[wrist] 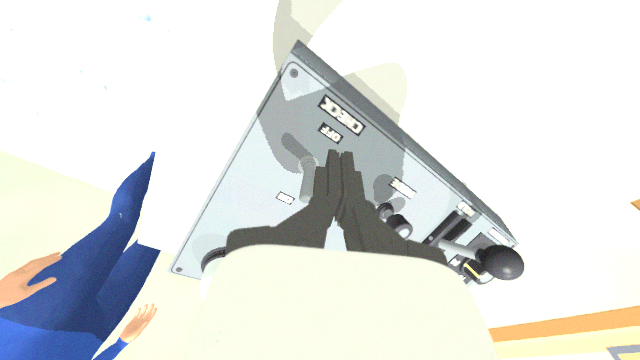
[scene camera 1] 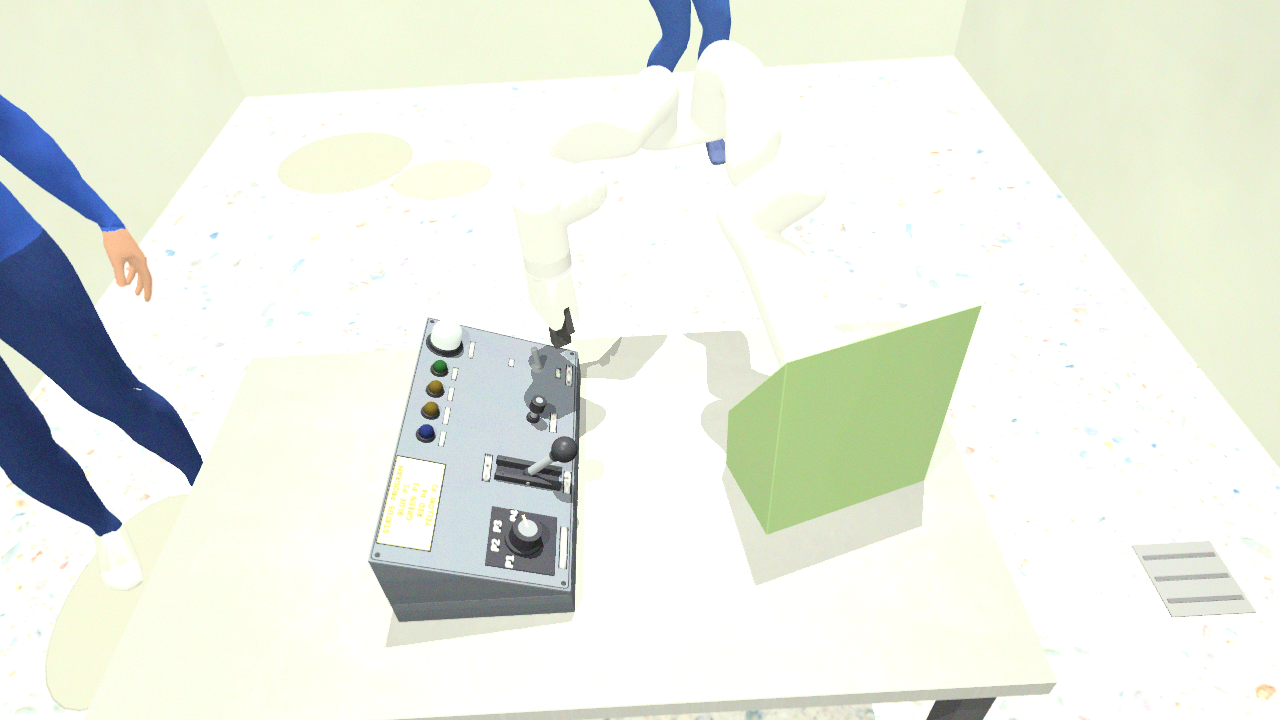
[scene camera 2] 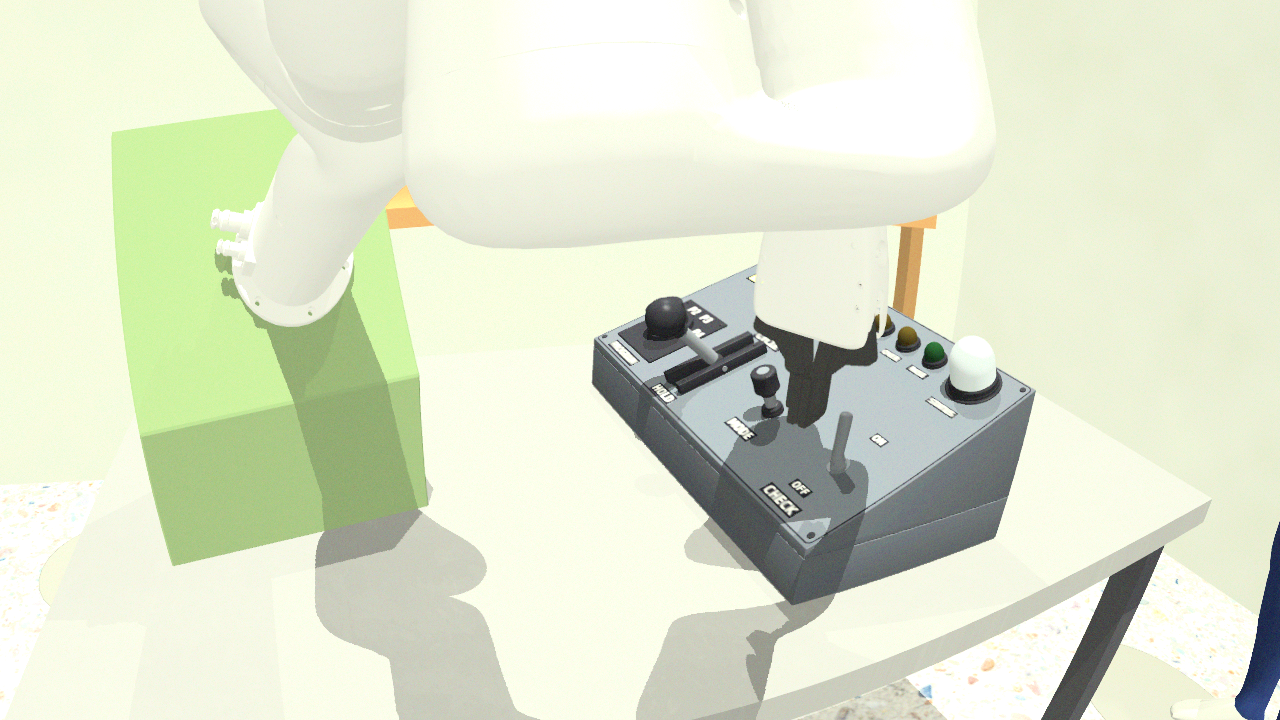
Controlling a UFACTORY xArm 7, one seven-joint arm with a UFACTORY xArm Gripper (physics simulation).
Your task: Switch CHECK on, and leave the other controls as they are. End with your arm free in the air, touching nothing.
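Places are measured from the arm's base along level axes (x left, y back, z up), in centimetres.
Where they show: gripper, between the fingertips: (wrist: 336, 165) (scene camera 1: 561, 343) (scene camera 2: 803, 421); arm's base, origin of its link: (scene camera 1: 816, 372) (scene camera 2: 291, 259).
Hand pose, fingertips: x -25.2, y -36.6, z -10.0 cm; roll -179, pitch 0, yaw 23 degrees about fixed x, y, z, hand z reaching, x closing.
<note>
Things, the pixels of their centre, and the offset from my fingertips. "spot": a spot on its surface instead.
- thin grey lever, middle of its body: (scene camera 2: 841, 438) (wrist: 308, 181) (scene camera 1: 536, 357) dx +0.0, dy -4.8, dz -2.5 cm
- grey control box, a spot on its surface: (scene camera 2: 948, 474) spot: dx -7.9, dy -12.0, dz -4.2 cm
- OFF label, a spot on its surface: (scene camera 2: 800, 488) (wrist: 330, 133) spot: dx +0.4, dy -1.4, dz -6.6 cm
- MODE knob, middle of its body: (scene camera 2: 765, 379) (wrist: 398, 227) (scene camera 1: 537, 404) dx +12.1, dy -5.2, dz -1.8 cm
- white dome, a spot on its surface: (scene camera 2: 972, 363) spot: dx -4.2, dy -17.2, dz +4.2 cm
The CHECK toggle, a thin grey lever (scene camera 1: 536, 359) (scene camera 2: 841, 443) (wrist: 306, 184), stands on the grey control box (scene camera 1: 483, 358) (scene camera 2: 948, 474) (wrist: 235, 165). It leans a little toward the ON label (scene camera 2: 879, 440) (wrist: 285, 198) and away from the OFF label (scene camera 2: 800, 488) (wrist: 330, 133). My gripper (scene camera 1: 560, 340) (scene camera 2: 805, 421) (wrist: 336, 165) is shut and empty, with its fingertips low over the panel on the MODE side of the lever. A gap shows between them in scene view 2. In the wrist view the fingers stand close beside the lever.
The MODE knob (scene camera 1: 537, 407) (scene camera 2: 766, 383) (wrist: 400, 226) and ball-ended HOLD lever (scene camera 1: 563, 449) (scene camera 2: 666, 317) (wrist: 501, 262) stand along the panel. A white dome (scene camera 1: 446, 336) (scene camera 2: 972, 363) stands at its upper corner. A green block (scene camera 1: 859, 429) (scene camera 2: 277, 483) stands across the table.
</note>
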